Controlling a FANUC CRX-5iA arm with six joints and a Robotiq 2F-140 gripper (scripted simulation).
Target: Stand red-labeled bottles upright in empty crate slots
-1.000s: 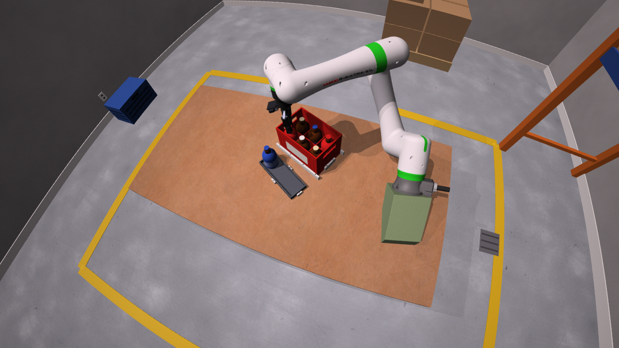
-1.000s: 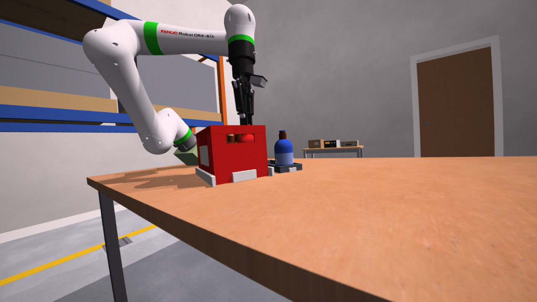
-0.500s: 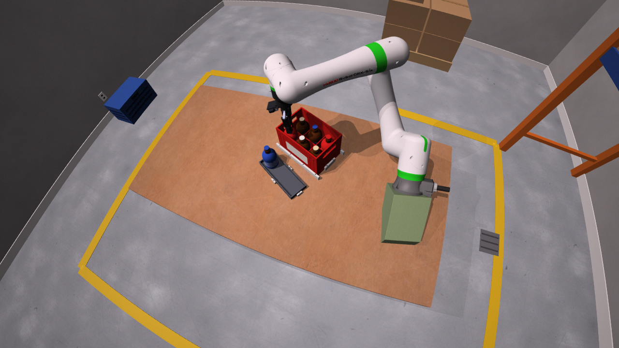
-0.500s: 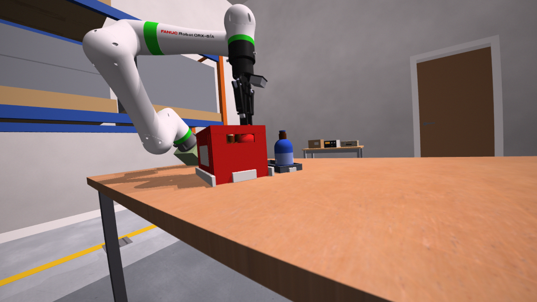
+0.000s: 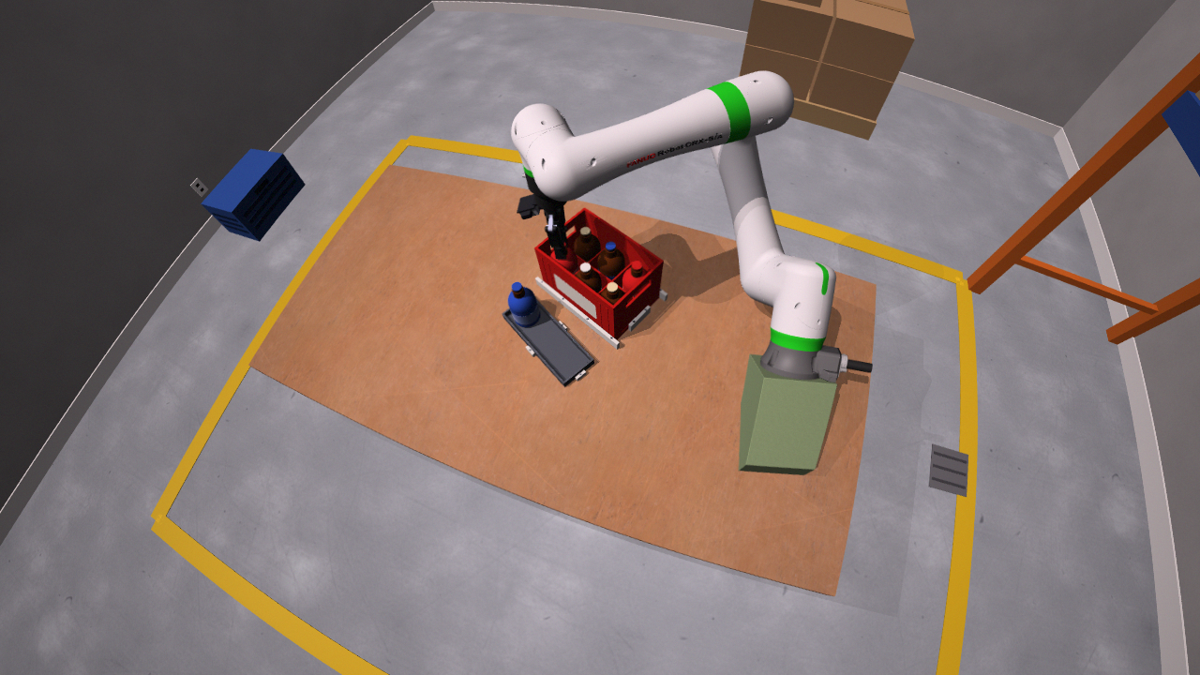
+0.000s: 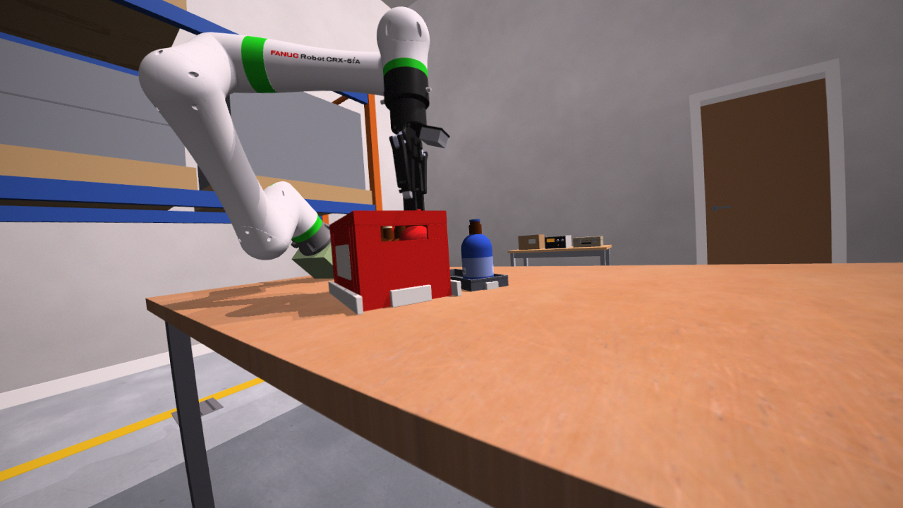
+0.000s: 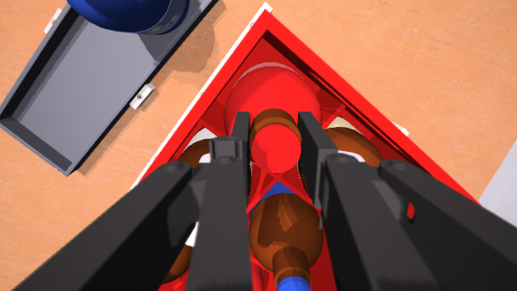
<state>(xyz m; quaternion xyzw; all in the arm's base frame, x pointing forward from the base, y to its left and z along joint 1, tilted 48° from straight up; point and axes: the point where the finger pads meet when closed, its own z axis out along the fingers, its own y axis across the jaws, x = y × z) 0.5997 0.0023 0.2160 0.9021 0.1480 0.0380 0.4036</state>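
Right now the red crate is 100 mm below my hand and 100 mm behind it. Round my hand: grey tray (180 mm to the left, 170 mm below, 10 mm behind); blue-labeled bottle (130 mm to the left, 100 mm below, 70 mm ahead).
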